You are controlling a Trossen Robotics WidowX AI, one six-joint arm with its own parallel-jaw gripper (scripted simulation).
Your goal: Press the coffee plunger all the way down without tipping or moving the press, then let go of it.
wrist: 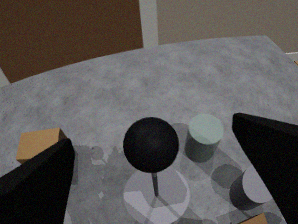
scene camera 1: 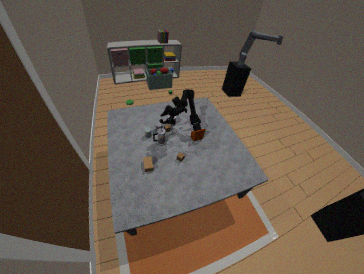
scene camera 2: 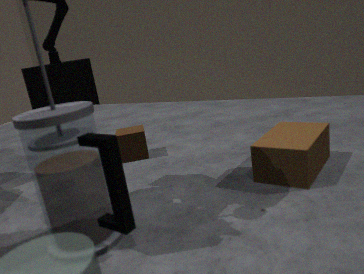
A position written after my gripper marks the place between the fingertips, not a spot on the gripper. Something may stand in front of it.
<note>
My gripper (wrist: pixel 154 135) is open, holding nothing. I also see a coffee press (scene camera 2: pixel 78 175) and a pale green cup (wrist: pixel 205 132).
</note>
